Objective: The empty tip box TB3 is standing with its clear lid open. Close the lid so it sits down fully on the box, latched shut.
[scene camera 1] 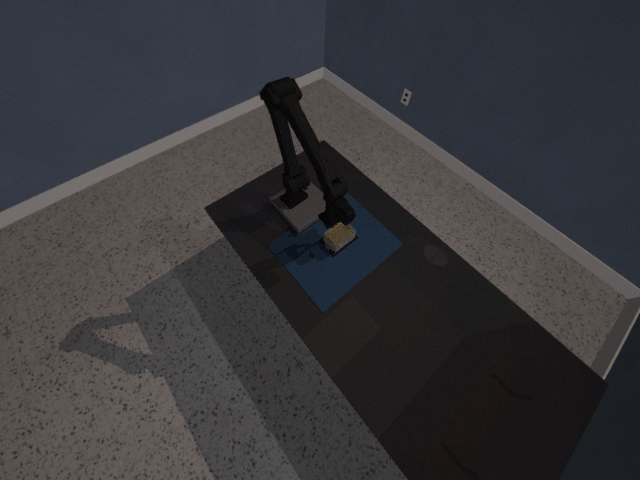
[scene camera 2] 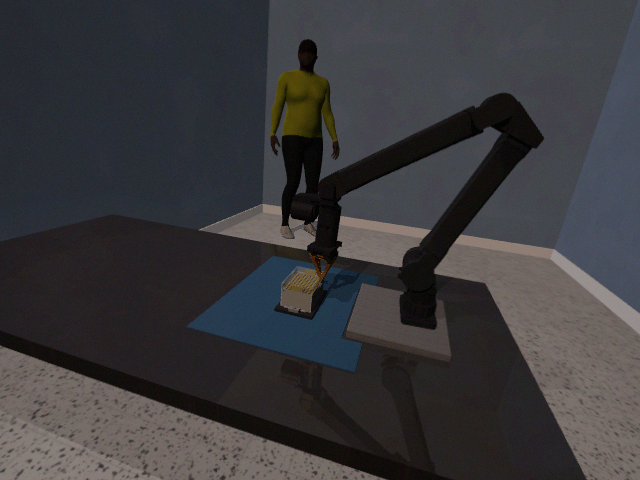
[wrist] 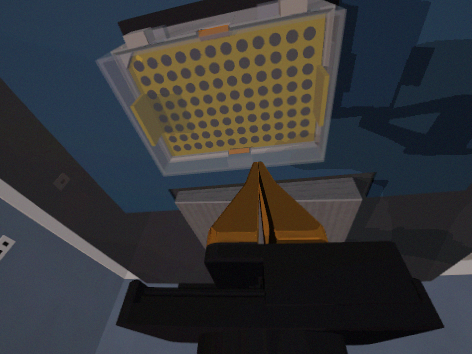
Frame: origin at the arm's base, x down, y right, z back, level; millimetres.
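Seen in the pictures: gripper, fingertip midpoint: (scene camera 1: 331, 226) (scene camera 2: 320, 278) (wrist: 257, 168); arm's base at its link origin: (scene camera 1: 294, 198) (scene camera 2: 416, 313).
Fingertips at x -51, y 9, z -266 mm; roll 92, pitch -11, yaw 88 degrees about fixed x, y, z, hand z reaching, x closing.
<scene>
Offsets run from my fingertips to a thing's top centre. "spot": to the spot under its first point. Level surfaces: height alone.
The tip box TB3 {dz -44, dx -1, dy -10 mm} (scene camera 1: 339, 238) (scene camera 2: 297, 300) (wrist: 227, 100) stands upright, with a yellow, holed rack on top. Its clear lid {spot: dz -10, dx -1, dy -41 mm} (wrist: 200, 167) shows in the wrist view as a see-through outline around and over the rack, with pale hinge blocks on the far side. It looks lowered over the box, but I cannot tell whether it is fully down or latched. My gripper (scene camera 2: 322, 277) (wrist: 257, 168) is shut and empty, pointing down. Its orange fingertips are close to the box's upper edge on the arm-base side. In scene camera 1 the fingers are hidden.
The box stands on a thin dark base {spot: dz -80, dx +70, dy -84 mm} (scene camera 2: 282, 310) on a blue mat {dx +76 mm} (scene camera 1: 323, 286) (scene camera 2: 237, 310). The arm's pale mounting board (scene camera 1: 305, 219) (scene camera 2: 382, 320) (wrist: 190, 212) is beside the mat. A person in a yellow top (scene camera 2: 303, 103) stands beyond the dark table {dx +79 mm} (scene camera 1: 408, 330) (scene camera 2: 129, 289).
</scene>
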